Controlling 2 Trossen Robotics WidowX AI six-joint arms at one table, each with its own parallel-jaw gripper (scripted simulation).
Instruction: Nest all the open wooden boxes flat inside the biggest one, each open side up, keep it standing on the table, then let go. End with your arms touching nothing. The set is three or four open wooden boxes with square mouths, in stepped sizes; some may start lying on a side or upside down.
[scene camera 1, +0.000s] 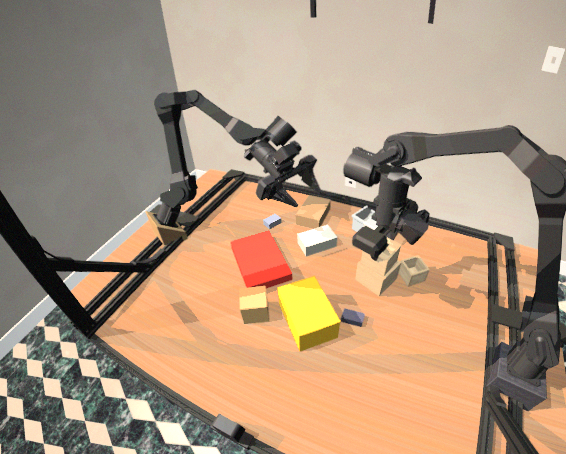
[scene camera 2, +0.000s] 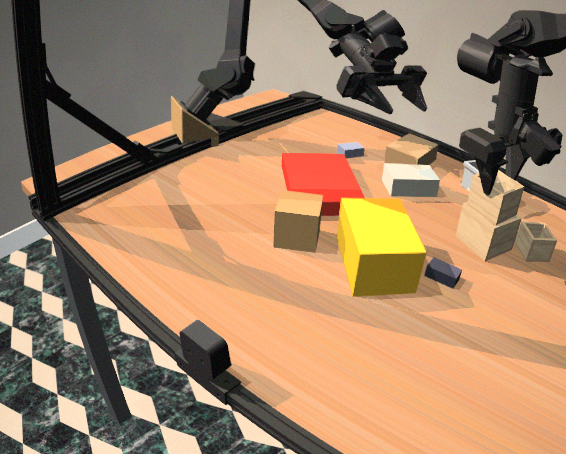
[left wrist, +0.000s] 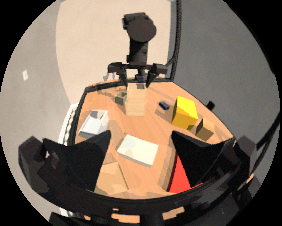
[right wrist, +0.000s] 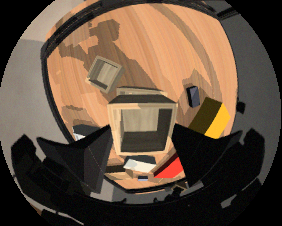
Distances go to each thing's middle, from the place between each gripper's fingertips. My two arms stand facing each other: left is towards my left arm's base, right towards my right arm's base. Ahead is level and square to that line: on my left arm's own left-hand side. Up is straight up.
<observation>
My right hand is 6 cm above the middle-sized wooden box (scene camera 2: 501, 205). Also, from my right hand: dark block (scene camera 2: 437, 270): 13 cm behind, 1 cm to the left, 12 cm below; then pale block (scene camera 2: 401, 180): 4 cm ahead, 19 cm to the left, 12 cm below; then smallest wooden box (right wrist: 103, 76): 5 cm ahead, 8 cm to the right, 12 cm below.
Now: the pale block 140 mm below my left hand, 60 mm to the right of it and 10 mm behind it. Round my left hand: red block (scene camera 2: 330, 175) (150 mm behind, 140 mm below, 40 mm to the left); then middle-sized wooden box (240 mm to the right, 80 mm below, 60 mm behind); then tan block (scene camera 2: 410, 149) (140 mm below, 90 mm ahead, 10 mm to the left).
</observation>
